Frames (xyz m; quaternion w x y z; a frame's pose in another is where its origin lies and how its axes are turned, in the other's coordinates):
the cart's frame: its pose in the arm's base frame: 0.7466 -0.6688 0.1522 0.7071 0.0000 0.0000 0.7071
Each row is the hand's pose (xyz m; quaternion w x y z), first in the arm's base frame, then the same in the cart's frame.
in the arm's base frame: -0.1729 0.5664 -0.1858 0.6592 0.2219 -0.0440 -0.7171
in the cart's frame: 1.2352 0.9195 -0.3380 0.0409 -0.1258 0.1880 0.9732
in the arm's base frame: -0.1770 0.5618 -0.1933 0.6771 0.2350 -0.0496 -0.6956
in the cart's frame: 1.2306 0.9236 -0.3455 0.0131 -0.1311 0.2012 0.9706
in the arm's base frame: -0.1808 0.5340 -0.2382 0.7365 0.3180 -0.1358 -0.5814
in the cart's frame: 1.2028 0.9274 -0.3904 0.1097 0.1288 -0.3209 -0.9319
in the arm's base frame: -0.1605 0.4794 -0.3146 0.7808 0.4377 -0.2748 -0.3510
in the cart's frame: 1.1482 0.9071 -0.4668 0.3039 0.1152 -0.5038 -0.8003
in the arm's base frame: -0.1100 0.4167 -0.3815 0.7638 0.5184 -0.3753 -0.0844
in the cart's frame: 1.0855 0.8566 -0.5337 0.4804 0.1012 -0.6319 -0.5997
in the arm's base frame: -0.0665 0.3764 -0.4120 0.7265 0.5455 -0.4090 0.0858
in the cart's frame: 1.0452 0.8131 -0.5642 0.5744 0.0965 -0.6749 -0.4530
